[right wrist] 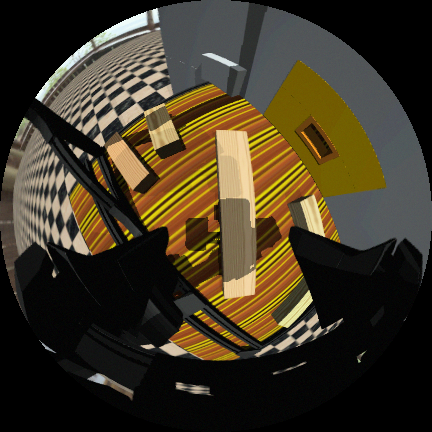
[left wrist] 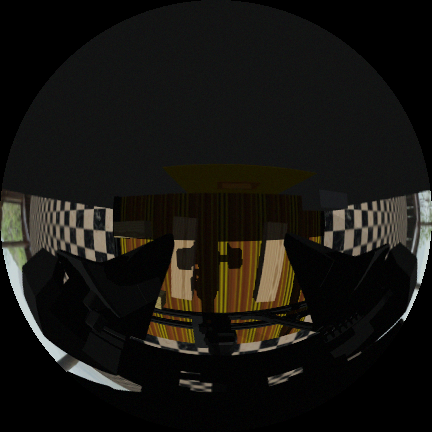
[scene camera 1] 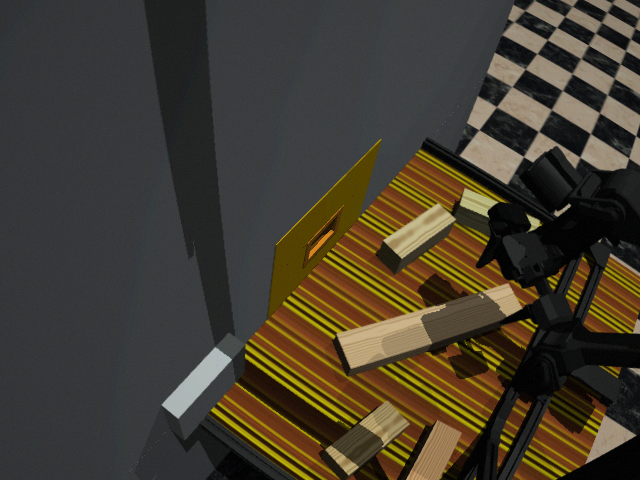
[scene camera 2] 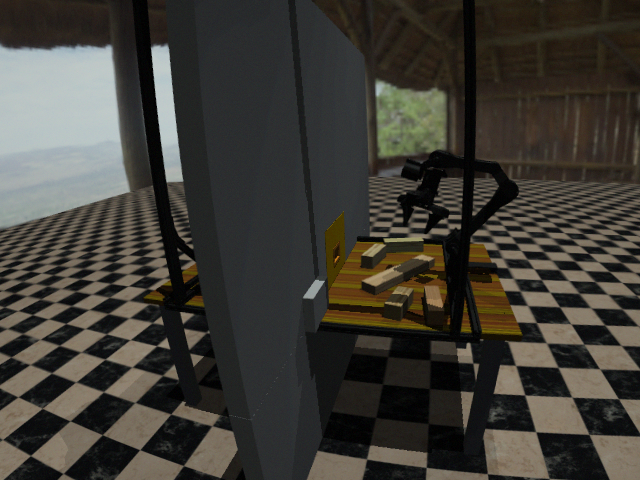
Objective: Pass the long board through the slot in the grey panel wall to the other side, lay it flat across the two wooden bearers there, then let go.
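Where they show: left gripper, fingertip midpoint: [left wrist: 230, 239]; right gripper, fingertip midpoint: [right wrist: 230, 232] [scene camera 1: 489, 295] [scene camera 2: 414, 230]; left arm's base at its link origin: [left wrist: 220, 322]; right arm's base at its link origin: [right wrist: 161, 281] [scene camera 1: 536, 380].
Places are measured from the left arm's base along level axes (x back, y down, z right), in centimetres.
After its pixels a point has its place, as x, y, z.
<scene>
The long board [scene camera 1: 382, 335] @(-65.0, -1.3, 9.6) [scene camera 2: 387, 279] @(-67.5, -1.3, 11.6) [right wrist: 235, 170] @(-66.9, -1.3, 8.2) lies flat on the striped table, on my right arm's side of the grey wall [scene camera 1: 103, 155] @(-48.2, -53.4, 40.5) [scene camera 2: 258, 155] @(-48.3, -46.6, 59.1) [left wrist: 215, 100] @(-43.2, -31.4, -1.1). The slot, with an orange frame [right wrist: 328, 157] @(-48.5, -7.0, -0.8), opens in a yellow panel [scene camera 1: 289, 263] @(-48.3, -9.6, 13.0) [right wrist: 350, 120] @(-48.4, -17.3, 3.4) low on the wall. My right gripper [scene camera 1: 491, 293] @(-75.6, -16.1, 3.0) [scene camera 2: 416, 227] @(-75.6, -16.1, 3.0) [right wrist: 230, 232] @(-75.6, -16.1, 3.0) is open and empty above the board, fingers either side of it in its wrist view. My left gripper [left wrist: 230, 239] @(-33.1, -28.8, -0.1) is open and empty. Below it, two wooden bearers [left wrist: 183, 285] @(-16.0, -1.9, -10.9) [left wrist: 270, 275] @(-18.8, -1.9, 14.2) lie roughly parallel, apart, partly in shadow.
Short wood blocks lie near the long board: one [scene camera 1: 416, 235] @(-59.7, -3.1, -10.0) [scene camera 2: 373, 255] @(-60.3, -2.9, -5.9) near the panel, one [scene camera 1: 478, 204] @(-65.7, -2.8, -25.4) at the back edge, and two [scene camera 1: 367, 439] @(-72.6, -2.8, 26.2) [scene camera 1: 436, 449] @(-81.9, -2.5, 21.5) at the front. A pale block [scene camera 1: 199, 382] @(-50.0, -8.1, 35.6) [scene camera 2: 313, 304] @(-51.1, -6.4, 41.4) juts from the wall. Black frame posts [scene camera 2: 467, 129] @(-87.9, -49.9, 38.0) rise from the table.
</scene>
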